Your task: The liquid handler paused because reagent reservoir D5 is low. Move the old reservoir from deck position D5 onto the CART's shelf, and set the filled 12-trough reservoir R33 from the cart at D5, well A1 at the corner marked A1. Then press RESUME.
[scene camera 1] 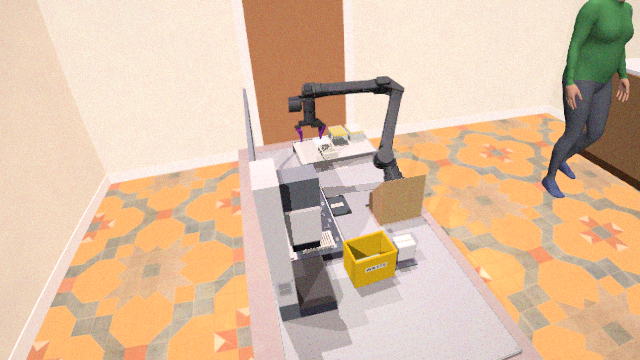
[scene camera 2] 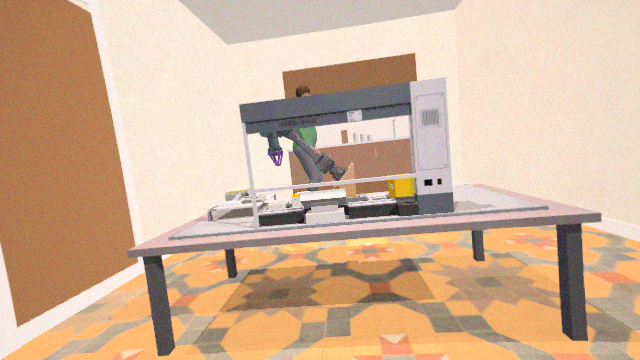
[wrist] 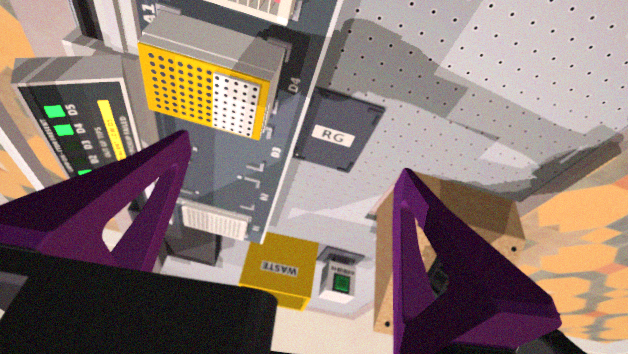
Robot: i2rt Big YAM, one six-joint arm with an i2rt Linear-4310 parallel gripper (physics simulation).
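Frame: origin at the arm's base, x ahead, y left, z up, level; centimetres.
Where they show: gripper, fingertip midpoint: (scene camera 1: 311, 140) (scene camera 2: 278, 166) (wrist: 296, 159); arm's base, origin of the base link: (scene camera 1: 395, 184).
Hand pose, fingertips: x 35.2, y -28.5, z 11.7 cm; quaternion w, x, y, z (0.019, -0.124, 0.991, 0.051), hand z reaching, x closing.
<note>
Each offset is from my fingertips to the top centre of the thing. "spot": to the spot under its first point.
My gripper (scene camera 1: 311, 137) (scene camera 2: 277, 164) (wrist: 296, 159) is open and empty, fingers pointing down, high above the D5 end of the deck and the near side of the cart (scene camera 1: 304, 152). On the cart stands a pale, slatted reservoir {dx -10.0, dy -22.1, dz -16.9 cm} (scene camera 1: 327, 149); its label cannot be read. At the top edge of the wrist view, part of a pale reservoir {spot: dx +3.9, dy +4.1, dz -18.7 cm} (wrist: 276, 11) with ribs and a small pink spot sits at D5, beyond the yellow tip box {dx +7.7, dy +13.5, dz -14.5 cm} (wrist: 180, 87) by D4. The letters A1 show near its left corner. The green RESUME button {spot: dx -29.2, dy +56.5, dz -17.8 cm} (wrist: 341, 283) is on a small white box {dx -29.9, dy +60.3, dz -15.6 cm} (scene camera 1: 405, 242).
The yellow waste bin {dx -15.6, dy +63.9, dz -12.5 cm} (scene camera 1: 376, 274) (wrist: 282, 252) stands beside the button box. A dark RG pad {dx -9.2, dy +21.4, dz -24.6 cm} (scene camera 1: 340, 206) (wrist: 345, 117) lies beside the deck. A tilted status screen {spot: dx +20.1, dy +19.8, dz -14.7 cm} (wrist: 85, 95) and a wooden panel (scene camera 1: 402, 200) rise nearby. A person (scene camera 1: 597, 52) stands beyond the table.
</note>
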